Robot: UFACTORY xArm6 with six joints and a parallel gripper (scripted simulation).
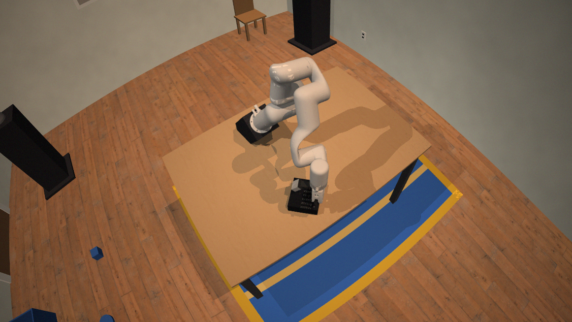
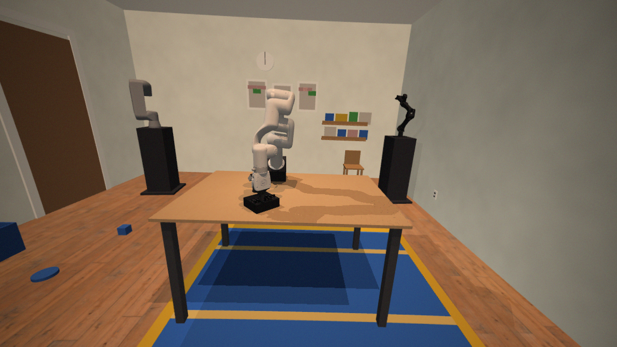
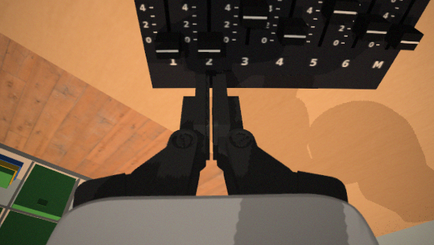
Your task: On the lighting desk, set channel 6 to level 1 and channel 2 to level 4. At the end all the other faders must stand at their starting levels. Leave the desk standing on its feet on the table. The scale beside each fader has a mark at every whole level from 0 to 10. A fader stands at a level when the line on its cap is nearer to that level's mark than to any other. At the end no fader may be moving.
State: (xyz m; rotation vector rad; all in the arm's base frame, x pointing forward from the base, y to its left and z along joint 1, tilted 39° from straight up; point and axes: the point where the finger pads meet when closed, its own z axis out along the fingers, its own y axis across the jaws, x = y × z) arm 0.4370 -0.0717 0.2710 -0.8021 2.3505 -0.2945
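My gripper is now 3 cm above the channel 2 fader cap, 2 cm to the left of it and 2 cm past it. Also, from my hand: channel 6 fader cap 8 cm behind, 5 cm to the left, 3 cm below.
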